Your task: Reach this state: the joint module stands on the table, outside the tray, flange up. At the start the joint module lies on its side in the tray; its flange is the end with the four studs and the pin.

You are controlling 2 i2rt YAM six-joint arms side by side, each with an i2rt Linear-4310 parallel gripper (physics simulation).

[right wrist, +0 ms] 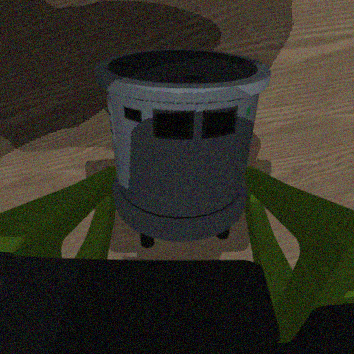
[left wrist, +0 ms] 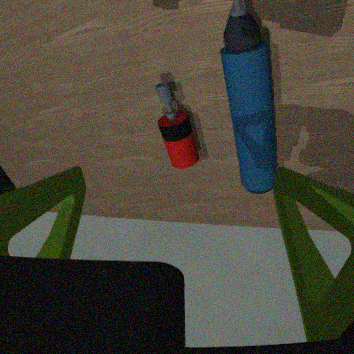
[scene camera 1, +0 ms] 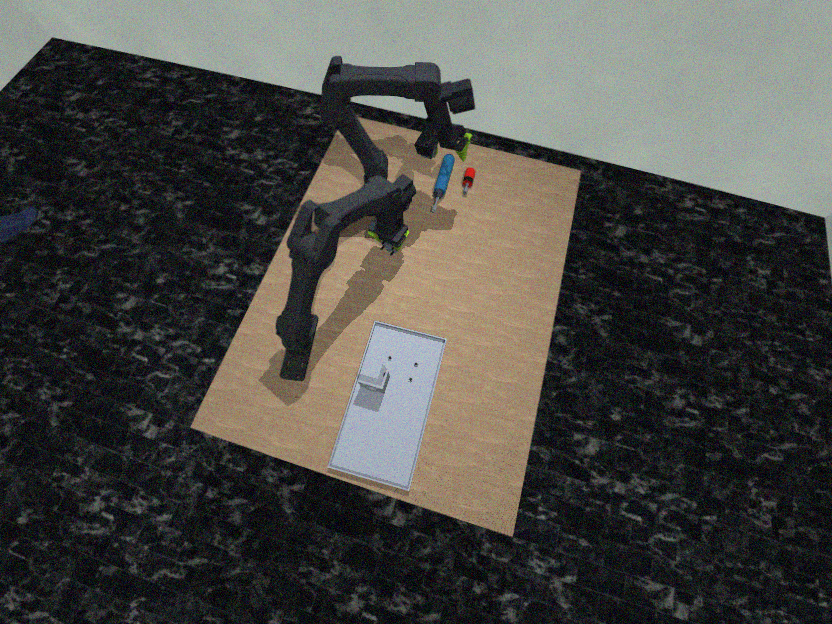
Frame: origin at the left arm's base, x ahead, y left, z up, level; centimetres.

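Seen in the pictures: left gripper, fingertip midpoint: [left wrist: 178, 177] [scene camera 1: 450, 156]; right gripper, fingertip midpoint: [right wrist: 179, 177] [scene camera 1: 390, 245]; right arm's base, link origin: [scene camera 1: 300, 346].
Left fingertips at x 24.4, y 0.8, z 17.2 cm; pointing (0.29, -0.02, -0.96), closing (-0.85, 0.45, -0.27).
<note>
A point is followed by its place in that frame.
The joint module [right wrist: 185, 160] {x 8.4, y -20.2, z 6.4 cm} is a grey cylinder with dark windows. It is between the fingers of my right gripper [scene camera 1: 388, 241] {x 6.9, y -22.8, z 3.2 cm} [right wrist: 181, 175] {x 6.9, y -22.8, z 3.2 cm}, which is shut on it. Its open rimmed end is at the top of the right wrist view and faces partly toward the camera; dark studs show at its lower end. In scene camera 1 the gripper mostly hides it, over the table [scene camera 1: 497, 302] {x 40.9, y -39.4, z 0.0 cm} [right wrist: 310, 75] {x 14.9, y -22.2, z 0.0 cm} and outside the tray [scene camera 1: 383, 443] {x 9.0, y -81.9, z 0.4 cm}. I cannot tell whether it touches the table. My left gripper [scene camera 1: 450, 153] {x 24.4, y 0.8, z 17.2 cm} [left wrist: 178, 177] {x 24.4, y 0.8, z 17.2 cm} is wide open and empty, near the table's back edge.
A blue tool [scene camera 1: 443, 175] {x 23.2, y 4.9, z 4.1 cm} [left wrist: 252, 110] {x 22.8, y 4.6, z 4.1 cm} and a short red tool [scene camera 1: 469, 176] {x 32.1, y 5.4, z 3.5 cm} [left wrist: 182, 150] {x 31.6, y 7.2, z 3.2 cm} lie on the table in front of my left gripper. A light bracket [scene camera 1: 373, 380] {x 4.9, y -65.1, z 0.4 cm} and several small dark pieces [scene camera 1: 416, 364] {x 16.9, y -60.1, z 0.9 cm} are in the tray.
</note>
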